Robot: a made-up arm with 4 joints.
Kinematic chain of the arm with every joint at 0, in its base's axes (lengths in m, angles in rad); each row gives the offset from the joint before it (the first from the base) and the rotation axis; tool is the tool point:
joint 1: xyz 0 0 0.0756 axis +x
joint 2: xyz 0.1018 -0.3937 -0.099 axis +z
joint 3: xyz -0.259 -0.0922 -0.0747 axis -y
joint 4: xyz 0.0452 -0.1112 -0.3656 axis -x
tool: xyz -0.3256 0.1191 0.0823
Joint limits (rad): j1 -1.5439..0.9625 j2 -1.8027..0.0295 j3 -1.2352..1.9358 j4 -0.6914..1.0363
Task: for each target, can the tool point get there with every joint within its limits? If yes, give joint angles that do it. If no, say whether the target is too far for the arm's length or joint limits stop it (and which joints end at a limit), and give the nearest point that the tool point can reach.
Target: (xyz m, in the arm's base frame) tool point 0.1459 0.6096 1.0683
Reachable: no: joint limits stop it (at a limit: joint 1, joint 4) | nearest point 0.1234 0.2772 0.3333 | short by 0.807 m
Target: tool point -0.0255 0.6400 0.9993
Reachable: no: joint limits stop it (at a limit: joint 1, joint 4) | nearest point 0.0376 0.2965 0.3214 | short by 0.763 m
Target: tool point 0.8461 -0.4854 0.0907
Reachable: no: joint limits stop it (at a limit: joint 2, joint 3, joint 4) | nearest point 0.3430 -0.5388 0.0924 | short by 0.506 m
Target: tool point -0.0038 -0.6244 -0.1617
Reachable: yes | joints -0.3804 -0.6669 1.5789 -0.5306
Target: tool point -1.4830 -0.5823 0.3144
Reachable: no: too far | nearest point -0.6647 -0.4849 0.2744 | short by 0.825 m
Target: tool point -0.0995 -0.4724 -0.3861
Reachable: yes | joints -0.1306 -0.7207 1.2034 -0.5417
